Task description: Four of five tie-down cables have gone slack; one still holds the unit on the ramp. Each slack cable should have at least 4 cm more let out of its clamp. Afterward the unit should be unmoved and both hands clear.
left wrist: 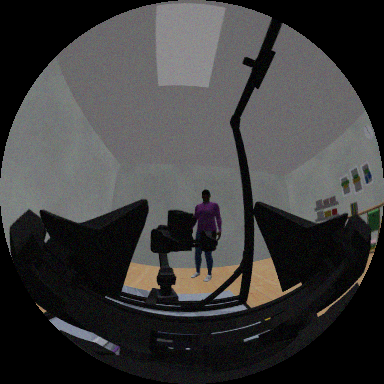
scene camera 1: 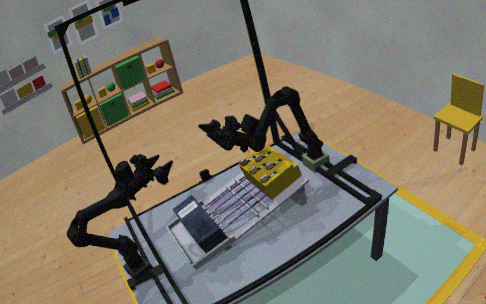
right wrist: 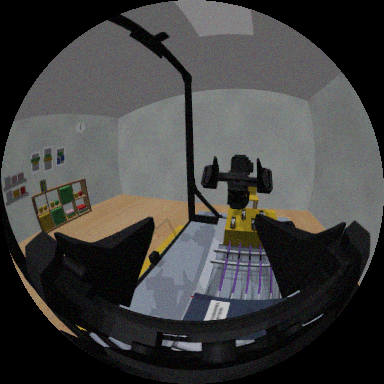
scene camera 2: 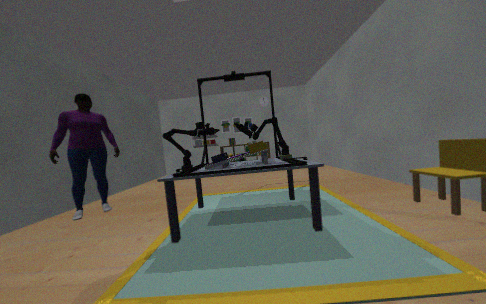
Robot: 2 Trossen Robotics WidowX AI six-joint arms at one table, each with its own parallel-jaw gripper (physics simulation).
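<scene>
The unit, a dark blue box (scene camera 1: 202, 226) (right wrist: 197, 307) with a white label, rests on the lower part of the pale ramp (scene camera 1: 181, 246). Several purple cables (right wrist: 259, 265) run from it, over thin crossbars, to the yellow clamp block (scene camera 1: 286, 181) (scene camera 2: 258, 147) (right wrist: 241, 235) at the upper end. Small levers stand on the block; their settings and which cables are slack are too small to tell. My left gripper (scene camera 1: 212, 134) (left wrist: 203, 206) (right wrist: 235, 157) is open and empty, above and left of the block in scene camera 1. My right gripper (scene camera 1: 164, 163) (right wrist: 205, 221) is open and empty, raised beyond the unit's left end.
A black rail frame (scene camera 1: 372, 197) borders the table (scene camera 1: 325, 220), with tall posts (scene camera 1: 256, 45) rising from it. A small black block (scene camera 1: 205, 174) sits at the far edge. A person (scene camera 2: 89, 127) (left wrist: 207, 215) stands beyond the right arm's side. A yellow chair (scene camera 1: 457, 118) and a shelf unit (scene camera 1: 173, 67) stand apart.
</scene>
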